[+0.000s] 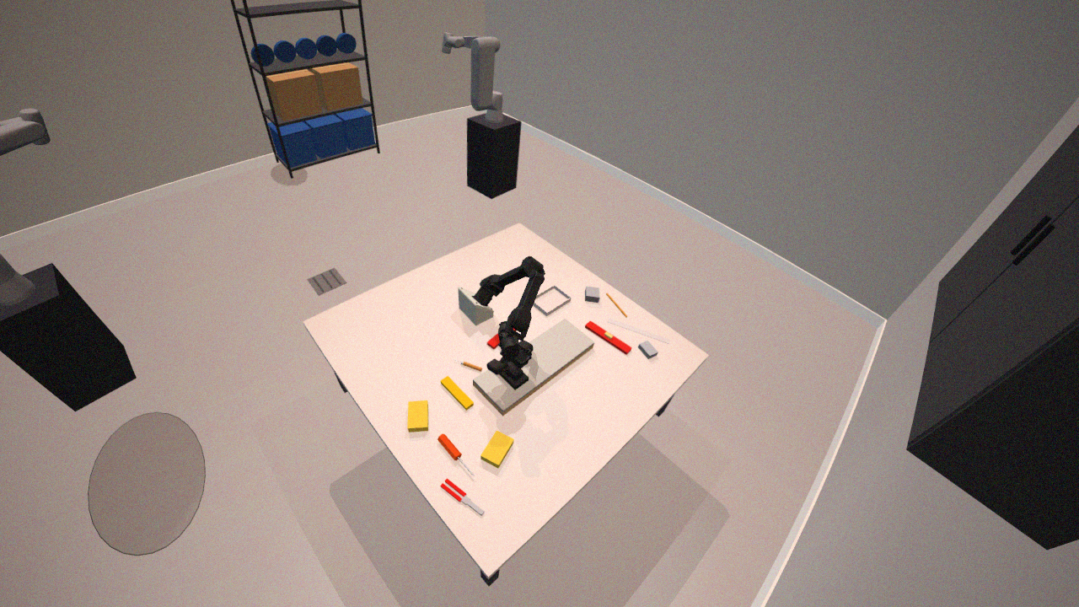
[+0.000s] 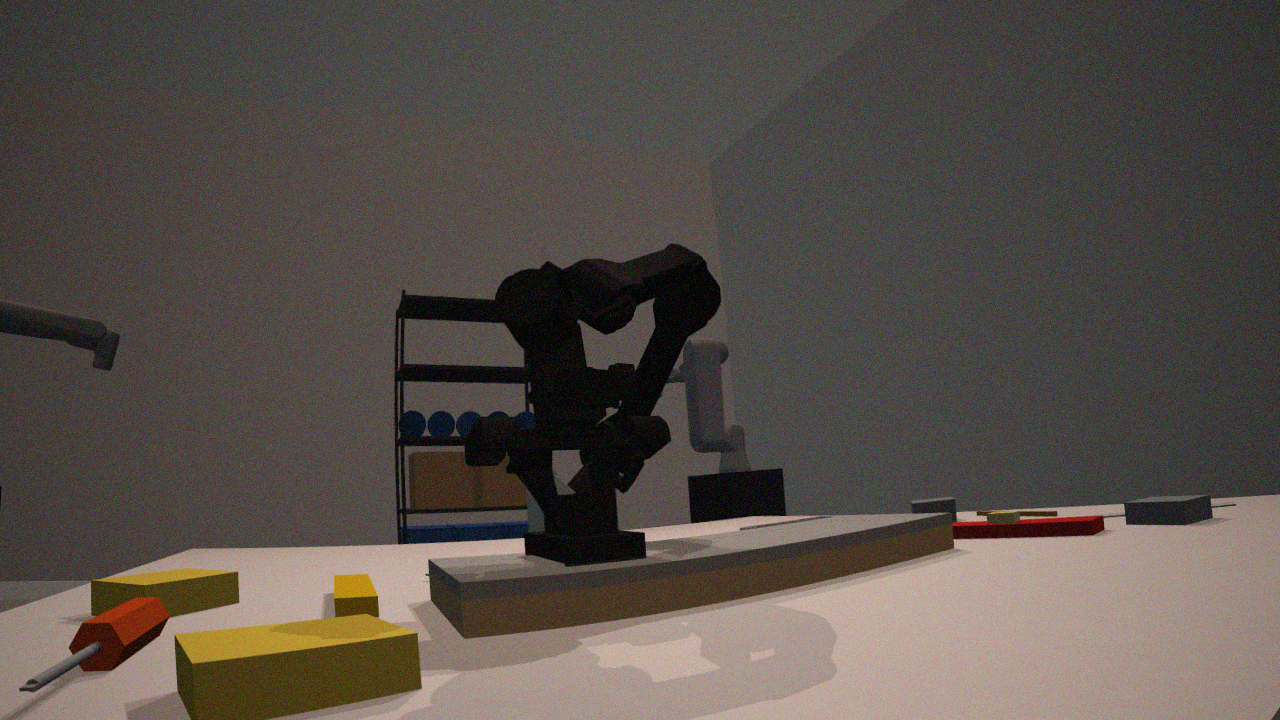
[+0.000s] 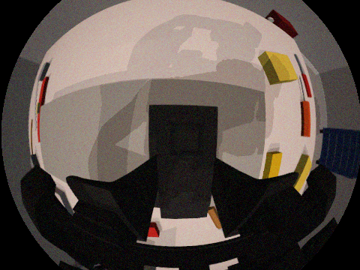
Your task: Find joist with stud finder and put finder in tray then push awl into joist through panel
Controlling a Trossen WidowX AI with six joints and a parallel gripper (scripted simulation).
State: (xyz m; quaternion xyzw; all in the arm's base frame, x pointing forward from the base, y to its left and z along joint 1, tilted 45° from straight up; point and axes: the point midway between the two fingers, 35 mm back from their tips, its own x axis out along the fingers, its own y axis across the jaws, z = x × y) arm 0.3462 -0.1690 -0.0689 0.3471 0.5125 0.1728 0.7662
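Right now my gripper tip is 47 cm to the right of the grey tray, 19 cm past it and 5 cm above it. The rest, counted from my gripper tip: stud finder (2 cm above, 1 cm ahead); then awl (20 cm behind, 7 cm to the right, 6 cm below); then pencil (69 cm to the left, 6 cm below, 6 cm ahead).
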